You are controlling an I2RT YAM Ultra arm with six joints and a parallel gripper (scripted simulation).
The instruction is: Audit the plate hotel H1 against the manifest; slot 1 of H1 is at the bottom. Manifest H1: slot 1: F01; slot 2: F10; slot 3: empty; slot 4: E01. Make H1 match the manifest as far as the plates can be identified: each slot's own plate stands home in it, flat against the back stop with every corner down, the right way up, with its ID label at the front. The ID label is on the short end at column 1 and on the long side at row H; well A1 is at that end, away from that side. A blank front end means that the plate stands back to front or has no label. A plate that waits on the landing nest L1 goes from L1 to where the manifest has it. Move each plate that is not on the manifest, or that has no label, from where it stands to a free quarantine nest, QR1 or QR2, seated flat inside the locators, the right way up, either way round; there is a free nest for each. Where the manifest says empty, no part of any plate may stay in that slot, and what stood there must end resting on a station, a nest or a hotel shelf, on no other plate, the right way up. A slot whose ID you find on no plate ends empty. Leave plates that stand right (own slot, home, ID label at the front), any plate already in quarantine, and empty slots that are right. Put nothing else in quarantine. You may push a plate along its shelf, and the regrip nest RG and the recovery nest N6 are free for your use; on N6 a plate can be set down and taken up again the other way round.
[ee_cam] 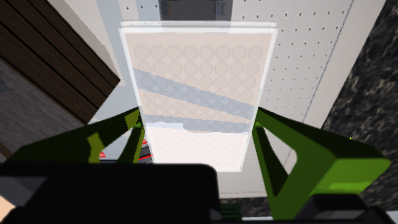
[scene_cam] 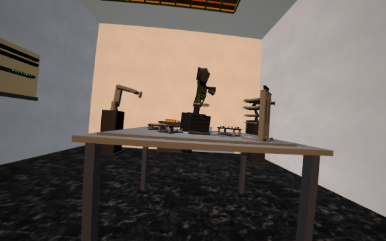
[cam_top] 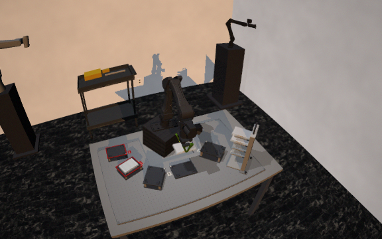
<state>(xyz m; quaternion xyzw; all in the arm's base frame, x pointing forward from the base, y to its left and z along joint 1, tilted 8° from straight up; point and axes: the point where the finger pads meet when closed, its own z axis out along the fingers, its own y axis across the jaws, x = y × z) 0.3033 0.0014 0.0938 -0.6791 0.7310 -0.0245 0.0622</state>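
My hand is 26 cm to the right of the dark regrip nest, 18 cm above it and 5 cm past it. Also, from my hand: white plate right at my hand; then N6 tag 23 cm below, 10 cm to the right, 1 cm behind; then RG tag 23 cm below, 20 cm to the left, 13 cm behind.
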